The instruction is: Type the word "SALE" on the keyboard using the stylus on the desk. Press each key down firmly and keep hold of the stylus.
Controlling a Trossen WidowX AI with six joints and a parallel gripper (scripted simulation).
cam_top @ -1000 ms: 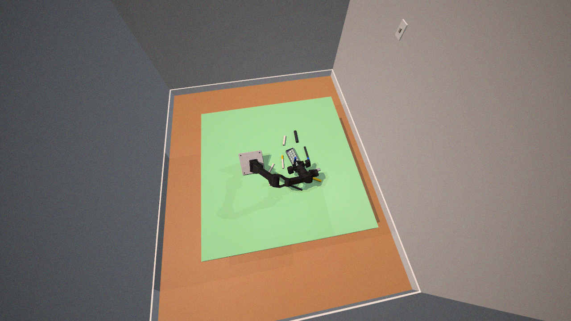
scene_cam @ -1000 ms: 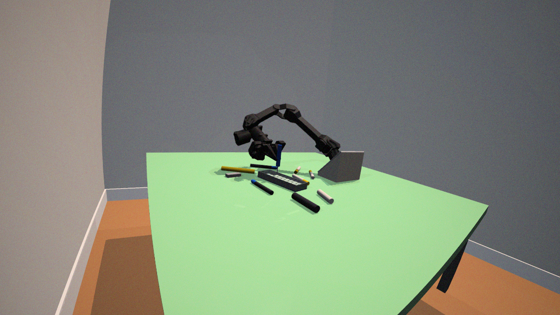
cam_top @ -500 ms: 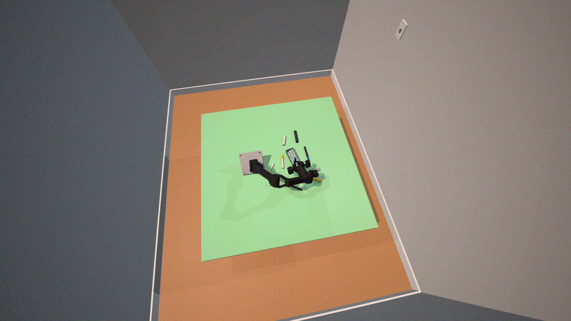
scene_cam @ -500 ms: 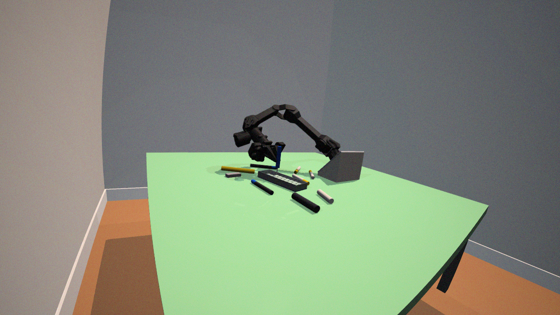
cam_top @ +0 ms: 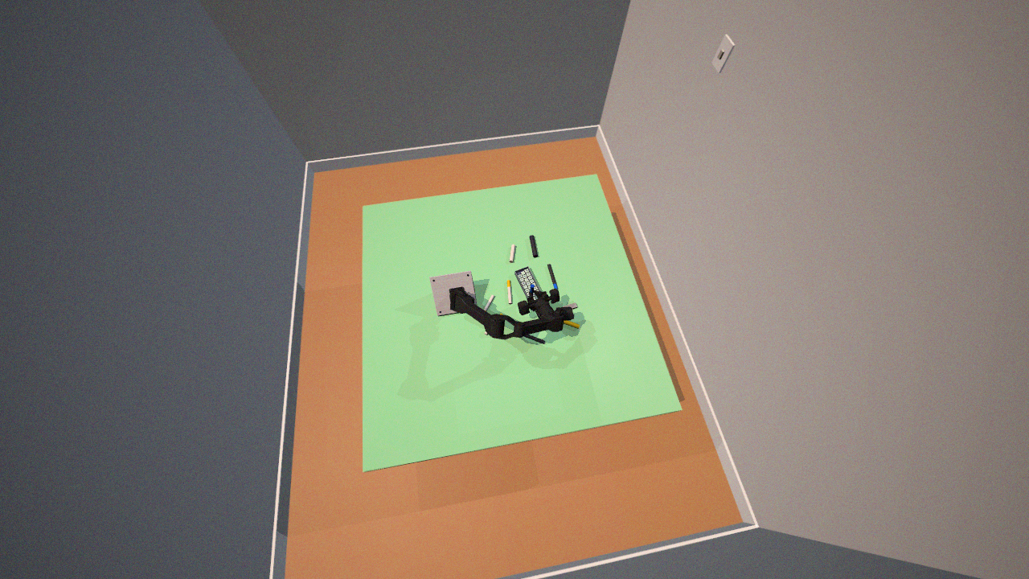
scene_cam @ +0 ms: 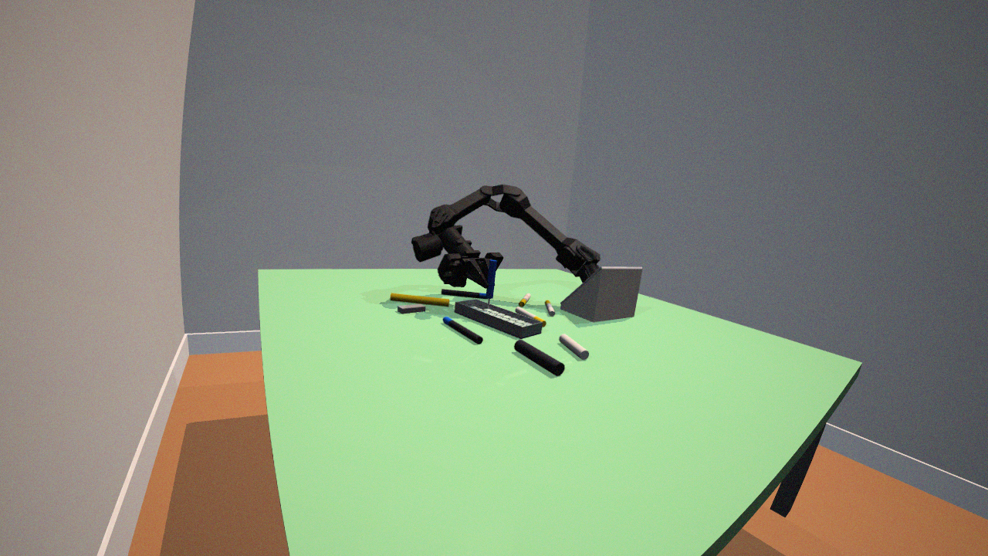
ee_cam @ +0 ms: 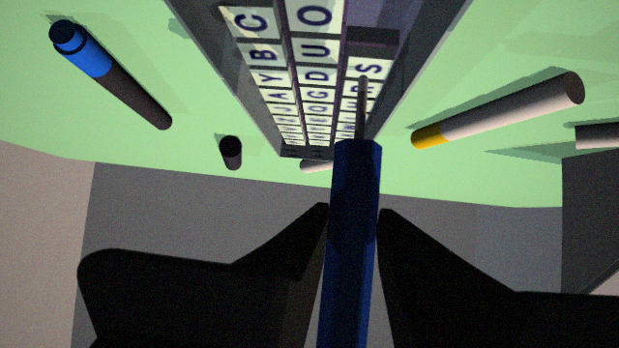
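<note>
Now: the blue stylus 10 mm below my gripper tip. From my gripper tip the other things lie so: grey stylus tip 50 mm below; yellow pen 140 mm to the right, 120 mm ahead, 60 mm below; small grey block 170 mm ahead, 80 mm to the right, 70 mm below.
</note>
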